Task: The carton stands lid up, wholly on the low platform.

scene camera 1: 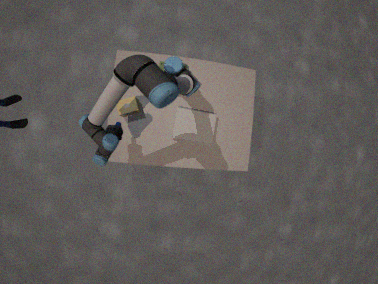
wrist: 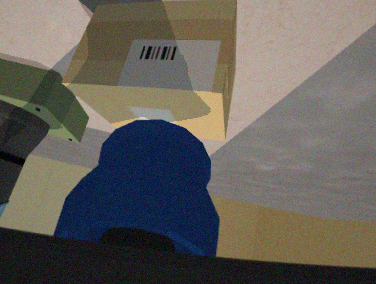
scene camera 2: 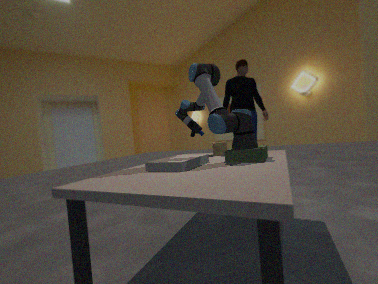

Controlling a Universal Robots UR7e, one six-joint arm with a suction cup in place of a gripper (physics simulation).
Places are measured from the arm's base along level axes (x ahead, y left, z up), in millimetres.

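Pixels of known places: end effector, tool point: (scene camera 1: 118, 123) (wrist: 154, 172) (scene camera 2: 202, 134); arm's base, origin of the base link: (wrist: 13, 114) (scene camera 2: 244, 148).
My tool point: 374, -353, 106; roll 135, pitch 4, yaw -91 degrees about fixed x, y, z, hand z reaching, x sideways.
Note:
For each thing: its top centre in the pictures, then the offset to it from my tool point, as dx, dy, dz. Level surfaces: height alone.
- yellow-tan carton, middle of its top: (wrist: 152, 115) (scene camera 1: 126, 105) (scene camera 2: 219, 142) -141, +26, -77
- low platform, middle of its top: (scene camera 2: 178, 158) (scene camera 1: 194, 125) -12, +535, -128
- table, its level: dz -176
The yellow-tan carton (scene camera 1: 129, 106) (scene camera 2: 220, 148) (wrist: 172, 75) stands on the table, off the platform, near its left edge in scene camera 1. In the wrist view a side with a barcode label faces the camera, and its upper face bears a small pale label; whether that face is the lid I cannot tell. The low platform (scene camera 1: 185, 122) (scene camera 2: 170, 165) is a pale flat slab on the table, apart from the carton. My blue suction cup (scene camera 1: 118, 125) (scene camera 2: 201, 133) (wrist: 157, 150) is open, tilted, and hangs above table height near the carton, apart from it, holding nothing.
A green block (scene camera 2: 246, 155) (wrist: 45, 95) lies by the arm's base. The arm casts shadows over the platform and table (scene camera 1: 235, 125) (scene camera 2: 200, 187). A person (scene camera 2: 242, 95) stands behind the arm in scene camera 2.

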